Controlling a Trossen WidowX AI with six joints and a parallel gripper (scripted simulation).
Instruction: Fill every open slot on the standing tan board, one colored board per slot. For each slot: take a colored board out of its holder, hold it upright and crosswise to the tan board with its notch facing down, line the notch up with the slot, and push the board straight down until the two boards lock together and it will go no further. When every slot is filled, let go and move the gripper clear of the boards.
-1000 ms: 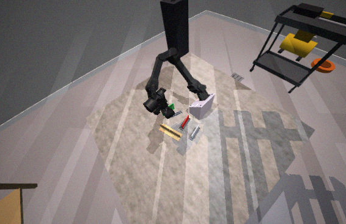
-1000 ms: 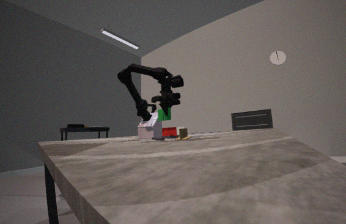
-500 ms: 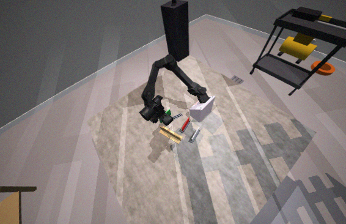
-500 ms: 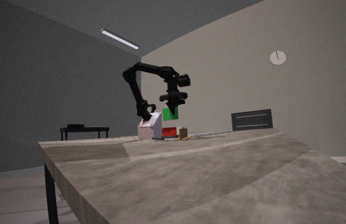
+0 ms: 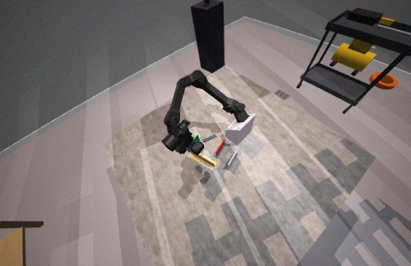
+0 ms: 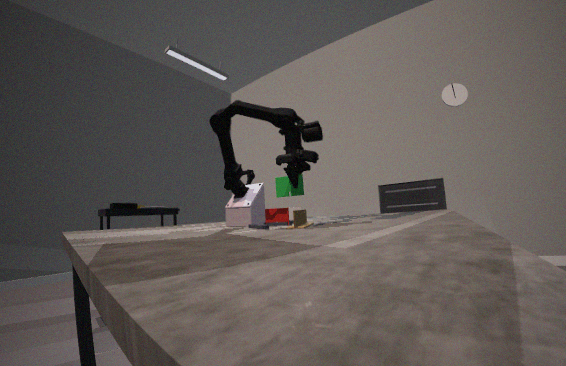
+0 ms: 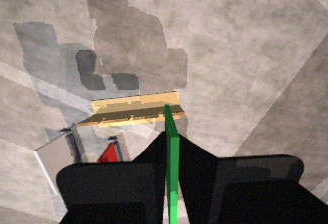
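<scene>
The red board lies 140 mm behind my gripper tip, 100 mm to the left of it and 110 mm below it. The rest, counted from my gripper tip: tan board 20 mm behind, 50 mm to the left, 110 mm below; then green board 20 mm behind; then grey-white board 130 mm behind, 200 mm to the left, 110 mm below.
</scene>
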